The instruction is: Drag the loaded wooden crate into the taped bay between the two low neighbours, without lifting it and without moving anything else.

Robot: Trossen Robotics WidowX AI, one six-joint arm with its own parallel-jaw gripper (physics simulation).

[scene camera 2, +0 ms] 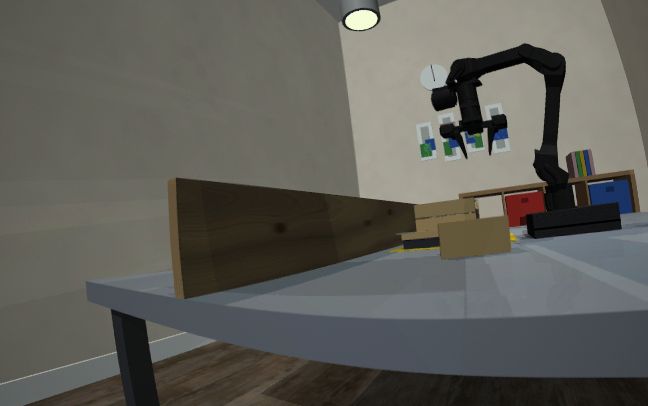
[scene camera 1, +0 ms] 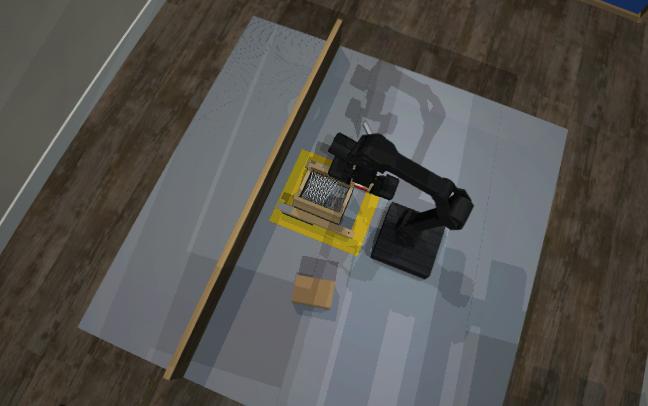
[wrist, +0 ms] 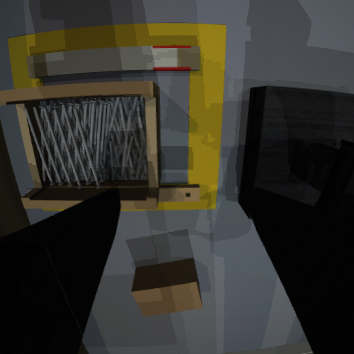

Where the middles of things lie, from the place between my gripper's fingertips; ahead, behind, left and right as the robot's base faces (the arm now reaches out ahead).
Scene:
I see the low wooden strip (scene camera 1: 288, 210) 10 cm ahead of my hand, 9 cm to the left of it and 20 cm below it. Also, from my hand: flat tan block (scene camera 2: 491, 235) (2 cm ahead, 30 cm to the left, 19 cm below).

